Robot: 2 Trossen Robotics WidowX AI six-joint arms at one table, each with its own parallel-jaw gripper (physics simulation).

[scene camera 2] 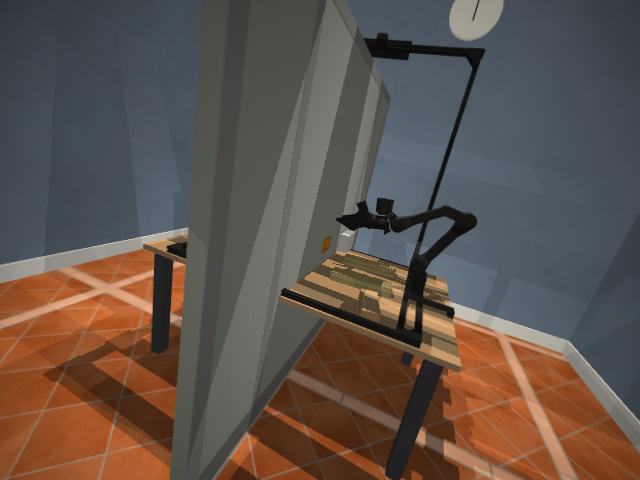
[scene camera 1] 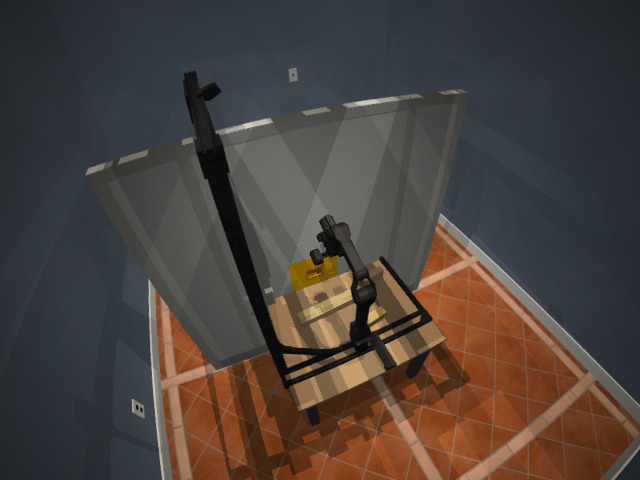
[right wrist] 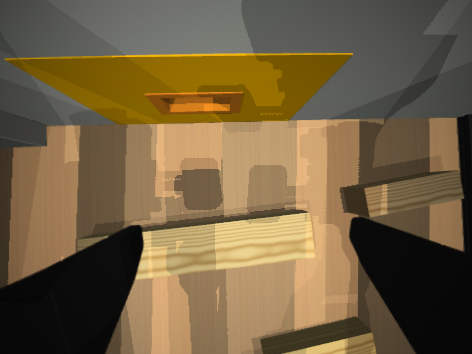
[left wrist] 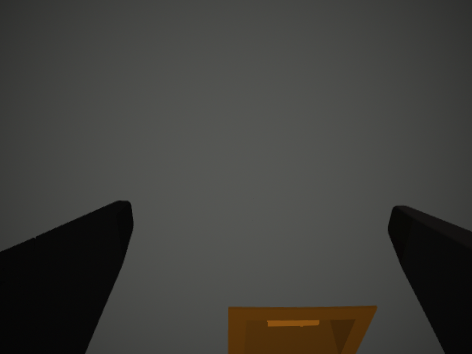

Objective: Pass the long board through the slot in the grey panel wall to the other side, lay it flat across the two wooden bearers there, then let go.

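Places are measured from the left arm's base along level axes (x ahead, y left, z up), in metres.
Pixels of known places: left gripper, fingertip midpoint: (scene camera 2: pixel 339 217) (left wrist: pixel 263 216); right gripper, fingertip midpoint: (scene camera 1: pixel 330 259) (right wrist: pixel 248 231); left arm's base, origin of the base link: (scene camera 2: pixel 414 291); right arm's base, origin of the base link: (scene camera 1: pixel 360 345).
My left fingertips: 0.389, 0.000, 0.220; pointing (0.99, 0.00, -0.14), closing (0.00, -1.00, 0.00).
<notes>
For each thing: its top centre in the pictures, then the offset to it from my left fingertips, as dx, dy, dz. "spot": a spot on its surface instead.
- long pale board, middle of its top: (right wrist: pixel 197 249) (scene camera 1: pixel 327 305) +0.272, -0.048, -0.200
- orange-framed slot, surface spot: (right wrist: pixel 236 102) spot: +0.096, +0.007, -0.141
- slot's orange frame, surface spot: (left wrist: pixel 300 313) spot: +0.042, -0.035, -0.114
- small wooden block, middle of its top: (scene camera 2: pixel 370 300) -0.243, +0.263, -0.202
- white box, middle of its top: (scene camera 2: pixel 338 233) +0.059, -0.275, -0.140
The long pale board (scene camera 1: pixel 323 308) (right wrist: pixel 225 245) lies flat on the table, below my right gripper (right wrist: pixel 248 231), which is open and empty. The orange-framed slot (scene camera 1: pixel 307 274) (right wrist: pixel 236 102) is in a yellow panel low on the grey panel wall (scene camera 1: pixel 289 180) (scene camera 2: pixel 248 206). On the other side, two wooden bearers (scene camera 2: pixel 369 264) (scene camera 2: pixel 361 281) lie roughly parallel on the table. My left gripper (scene camera 2: pixel 341 220) (left wrist: pixel 263 216) is open and empty, raised above that table and pointing at the wall. The slot's orange frame (scene camera 2: pixel 326 244) (left wrist: pixel 300 313) is low in front of it.
Two shorter wooden blocks (right wrist: pixel 415 192) (right wrist: pixel 320 345) lie beside and below the board in the right wrist view. A small wooden block (scene camera 2: pixel 369 302) lies near the bearers. A white box (scene camera 2: pixel 346 240) stands by the wall. Black rails (scene camera 1: pixel 403 284) (scene camera 2: pixel 351 316) edge the tables.
</notes>
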